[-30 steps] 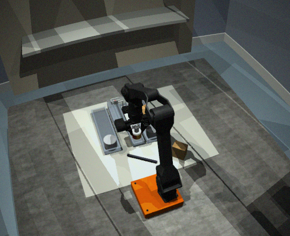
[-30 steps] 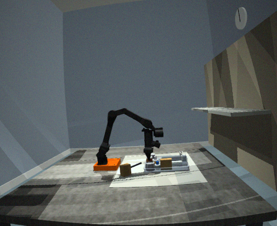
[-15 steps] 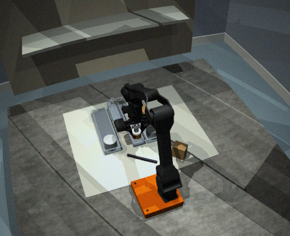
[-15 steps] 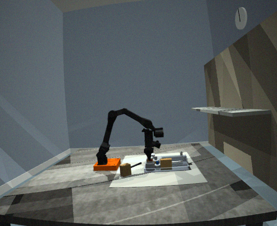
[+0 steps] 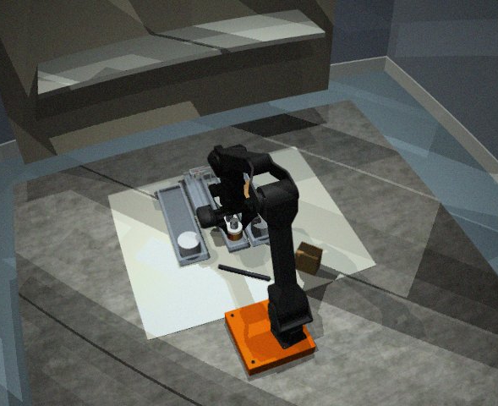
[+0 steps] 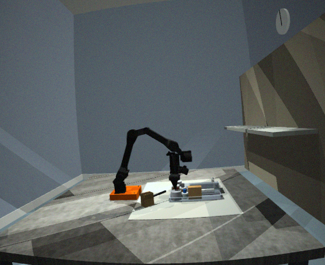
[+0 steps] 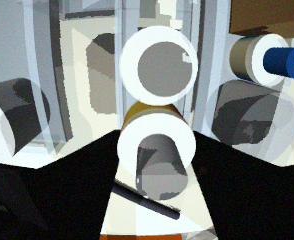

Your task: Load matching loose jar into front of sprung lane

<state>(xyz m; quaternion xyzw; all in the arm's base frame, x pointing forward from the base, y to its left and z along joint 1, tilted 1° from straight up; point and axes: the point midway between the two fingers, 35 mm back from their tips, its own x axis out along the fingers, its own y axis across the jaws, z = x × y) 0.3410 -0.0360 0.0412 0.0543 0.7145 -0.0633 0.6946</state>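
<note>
The black rod lies 11 cm behind my gripper tip, 3 cm to the left of it and 4 cm below it. From my gripper tip the other things lie so: brown box: 17 cm behind, 13 cm to the right, 1 cm below.
</note>
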